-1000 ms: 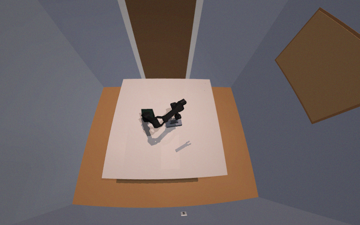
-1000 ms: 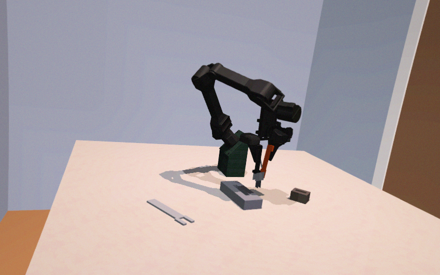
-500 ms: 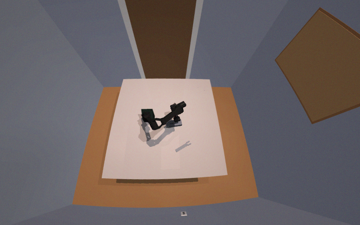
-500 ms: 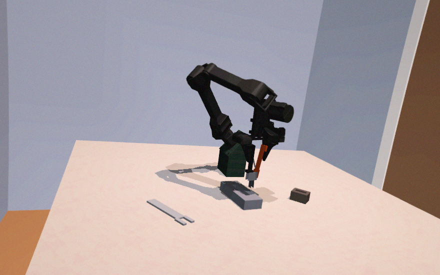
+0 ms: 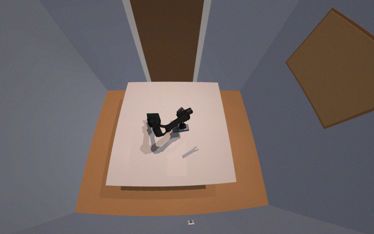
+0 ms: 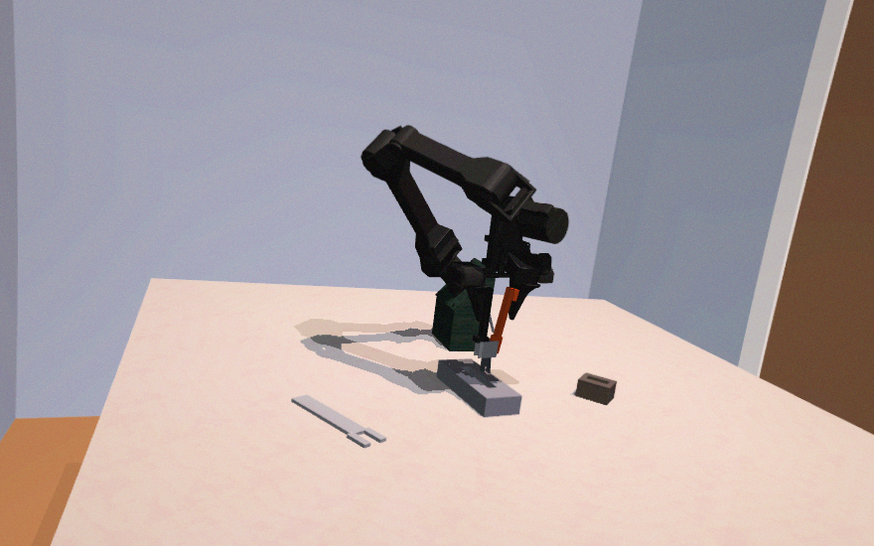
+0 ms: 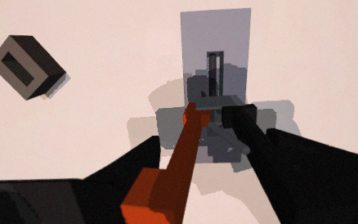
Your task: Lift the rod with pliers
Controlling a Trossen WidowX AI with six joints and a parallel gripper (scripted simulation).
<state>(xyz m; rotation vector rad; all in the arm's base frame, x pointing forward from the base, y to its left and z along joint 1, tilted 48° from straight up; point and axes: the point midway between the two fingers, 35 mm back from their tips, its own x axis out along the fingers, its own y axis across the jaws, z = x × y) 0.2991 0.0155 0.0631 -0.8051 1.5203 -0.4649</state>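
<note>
Right now my gripper tip is 20 mm to the left of the grey channel block and 120 mm above it. Also, from my gripper tip: brown holster 220 mm to the left, 130 mm below; flat grey forked bar 130 mm ahead, 260 mm to the right, 140 mm below.
</note>
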